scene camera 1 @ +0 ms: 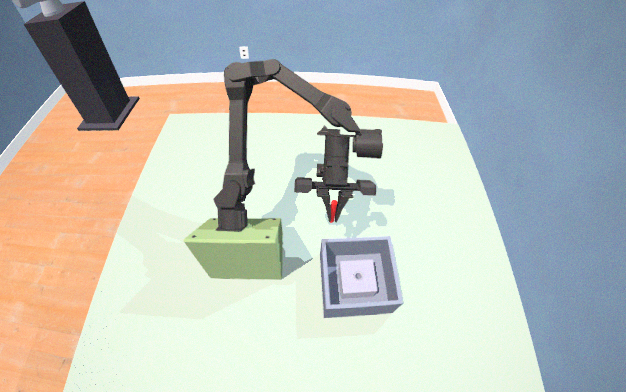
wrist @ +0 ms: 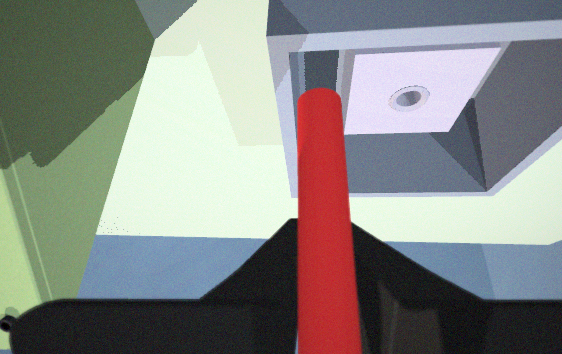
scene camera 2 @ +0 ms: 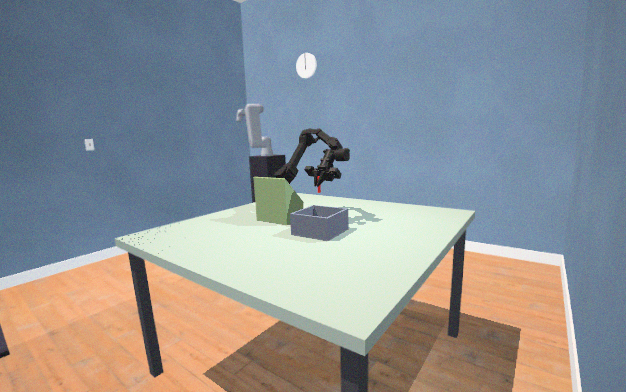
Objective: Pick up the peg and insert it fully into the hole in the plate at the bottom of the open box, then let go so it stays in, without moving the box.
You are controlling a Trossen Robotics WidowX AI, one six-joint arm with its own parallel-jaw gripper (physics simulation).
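Places are measured from the arm's base along level axes (x down, y left, z ahead), in metres.
Where they show: gripper, between the fingertips: (scene camera 1: pixel 332 221) (wrist: pixel 316 230) (scene camera 2: pixel 316 186); arm's base, origin of its link: (scene camera 1: pixel 232 227) (scene camera 2: pixel 277 189).
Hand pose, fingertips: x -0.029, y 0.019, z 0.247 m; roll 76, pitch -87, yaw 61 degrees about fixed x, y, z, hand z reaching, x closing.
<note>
Things, the pixels of their centre, and the offset from my fingertips. "spot": a spot on its surface instead. Level surfaces: height alone.
- red round peg, middle of its body: (wrist: pixel 324 221) (scene camera 1: pixel 332 211) (scene camera 2: pixel 319 184) dz -0.001, dx -0.006, dy +0.025 m
- open grey-blue box, middle of its body: (wrist: pixel 406 89) (scene camera 1: pixel 357 277) (scene camera 2: pixel 320 221) dz +0.082, dx +0.143, dy -0.083 m
- pale square plate, middle of its body: (wrist: pixel 404 76) (scene camera 1: pixel 357 279) dz +0.082, dx +0.157, dy -0.083 m
- round hole, a spot on its surface: (wrist: pixel 410 98) (scene camera 1: pixel 360 279) spot: dz +0.087, dx +0.141, dy -0.091 m
- pale green table, height of its surface: dx +0.192 m
A red round peg (scene camera 1: pixel 333 211) (scene camera 2: pixel 319 189) (wrist: pixel 324 200) is held between the fingers of my gripper (scene camera 1: pixel 333 219) (scene camera 2: pixel 318 184), which is shut on it above the table, behind the box in scene camera 1. In the wrist view the peg's free end sticks out past the dark fingertips. The open grey-blue box (scene camera 1: pixel 362 309) (scene camera 2: pixel 320 227) (wrist: pixel 400 37) stands upright on the table, apart from the peg. The pale square plate (scene camera 1: pixel 350 286) (wrist: pixel 380 75) lies at its bottom, and the round hole (scene camera 1: pixel 358 276) (wrist: pixel 410 98) is in the plate's middle. The plate is hidden in scene camera 2.
The green block (scene camera 1: pixel 245 260) (scene camera 2: pixel 271 200) (wrist: pixel 95 185) under the arm's base stands left of the box. The pale green table (scene camera 1: pixel 425 350) (scene camera 2: pixel 280 265) carries both. A dark pedestal (scene camera 1: pixel 82 65) (scene camera 2: pixel 267 167) with a light-coloured arm stands on the floor behind the table.
</note>
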